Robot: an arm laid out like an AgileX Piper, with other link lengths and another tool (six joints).
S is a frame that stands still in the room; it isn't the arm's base.
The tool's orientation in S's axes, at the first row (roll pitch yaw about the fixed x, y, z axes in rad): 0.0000 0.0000 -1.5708
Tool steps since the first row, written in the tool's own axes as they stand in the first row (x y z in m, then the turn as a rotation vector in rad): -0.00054 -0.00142 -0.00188 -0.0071 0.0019 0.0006; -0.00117 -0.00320 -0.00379 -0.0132 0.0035 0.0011; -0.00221 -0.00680 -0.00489 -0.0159 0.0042 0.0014; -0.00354 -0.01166 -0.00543 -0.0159 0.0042 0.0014; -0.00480 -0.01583 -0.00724 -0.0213 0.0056 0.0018; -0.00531 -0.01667 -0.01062 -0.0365 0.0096 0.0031; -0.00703 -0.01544 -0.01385 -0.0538 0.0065 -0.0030; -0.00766 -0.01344 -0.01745 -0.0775 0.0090 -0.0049; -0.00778 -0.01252 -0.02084 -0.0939 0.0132 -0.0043; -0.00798 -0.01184 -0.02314 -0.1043 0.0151 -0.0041
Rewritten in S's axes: -0.00142 0.00054 -0.00188 0.0019 0.0071 0.0006; -0.00320 0.00117 -0.00379 0.0035 0.0132 0.0011; -0.00680 0.00221 -0.00489 0.0042 0.0159 0.0014; -0.01166 0.00354 -0.00543 0.0042 0.0159 0.0014; -0.01583 0.00480 -0.00724 0.0056 0.0213 0.0018; -0.01667 0.00531 -0.01062 0.0096 0.0365 0.0031; -0.01544 0.00703 -0.01385 0.0065 0.0538 -0.0030; -0.01344 0.00766 -0.01745 0.0090 0.0775 -0.0049; -0.01252 0.00778 -0.02084 0.0132 0.0939 -0.0043; -0.01184 0.00798 -0.02314 0.0151 0.1043 -0.0041
